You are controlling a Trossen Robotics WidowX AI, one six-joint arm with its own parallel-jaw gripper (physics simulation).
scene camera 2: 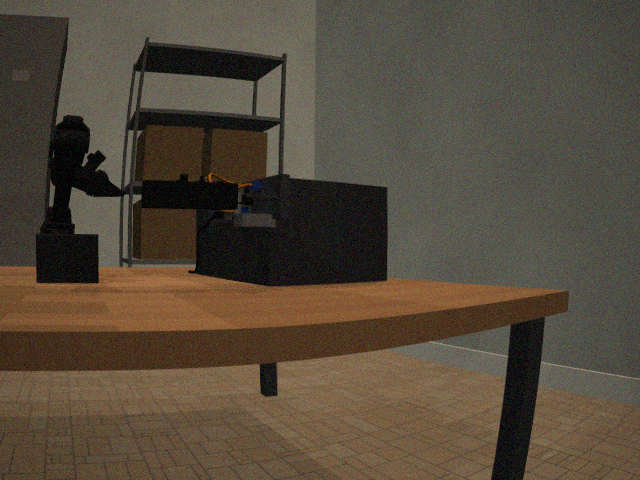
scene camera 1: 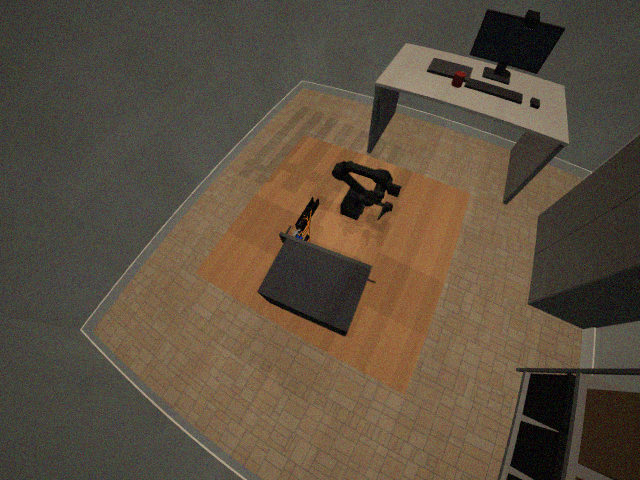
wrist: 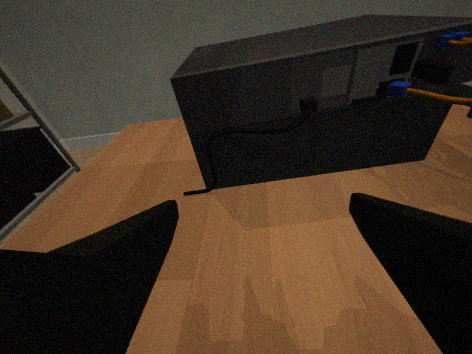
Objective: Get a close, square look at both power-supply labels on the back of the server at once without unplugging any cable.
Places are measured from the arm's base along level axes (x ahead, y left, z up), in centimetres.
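Pixels of known places: gripper, between the fingertips: (scene camera 2: 121, 194) (scene camera 1: 369, 217) (wrist: 261, 204); arm's base, origin of its link: (scene camera 2: 58, 257) (scene camera 1: 356, 201).
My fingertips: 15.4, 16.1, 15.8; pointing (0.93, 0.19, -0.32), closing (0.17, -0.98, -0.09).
Ahead of a thing's pixels: the offset from my fingertips to its top centre, as dx, dy, dz. "pt": to the spot under its first point.
The server (scene camera 1: 315, 281) (scene camera 2: 330, 232) (wrist: 225, 95) is a dark box on the wooden table. Its back shows obliquely and dim in the wrist view, high and right of centre. A pale grey rectangle {pt +27.8, -8.6, -2.7} (wrist: 336, 81) on it looks like a label, seen at a slant with no readable text. I cannot make out a second label. A black cable {pt +23.4, +4.5, -8.1} (wrist: 250, 132) runs from a plug {+26.0, -4.6, -4.5} (wrist: 308, 104) below the rectangle down to the table. A blue connector {pt +28.0, -17.4, -4.9} (wrist: 400, 89) with an orange cable is plugged in further right. My gripper (scene camera 1: 385, 211) (wrist: 261, 204) is open and empty, apart from the server.
A black arm-like bracket {+16.0, -29.0, +1.5} (scene camera 1: 308, 211) (scene camera 2: 188, 193) with orange cables sticks out from the server's back at one side. The wooden table (scene camera 1: 413, 227) (scene camera 2: 413, 315) bears both server and robot. A desk (scene camera 1: 429, 95), a cabinet (scene camera 1: 584, 248) and a shelf rack (scene camera 2: 283, 113) stand beyond it.
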